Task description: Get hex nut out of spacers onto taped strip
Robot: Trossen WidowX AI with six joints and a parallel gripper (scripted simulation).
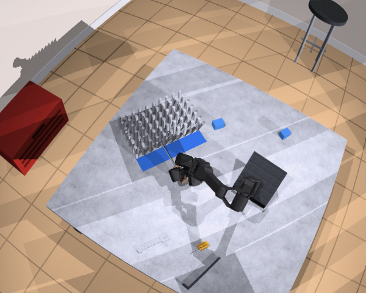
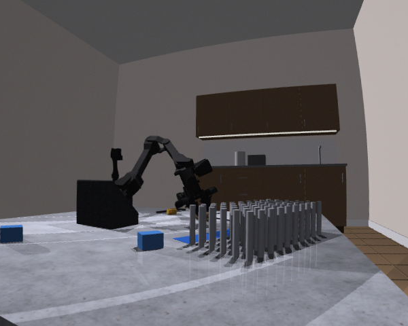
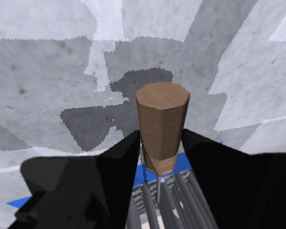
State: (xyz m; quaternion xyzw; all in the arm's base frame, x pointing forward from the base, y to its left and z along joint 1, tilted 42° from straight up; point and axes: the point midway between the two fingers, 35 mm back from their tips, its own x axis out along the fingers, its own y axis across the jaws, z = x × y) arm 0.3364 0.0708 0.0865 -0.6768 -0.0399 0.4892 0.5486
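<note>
Right now the blue taped strip is 12 cm to the right of my gripper tip, 11 cm ahead of it and 4 cm below it. From my gripper tip the other things lie so: wooden-handled tool 9 cm ahead, 6 cm to the right; grey tool 38 cm to the left, 6 cm behind, 3 cm below; yellow-handled screwdriver 28 cm to the left, 27 cm behind, 2 cm below.
</note>
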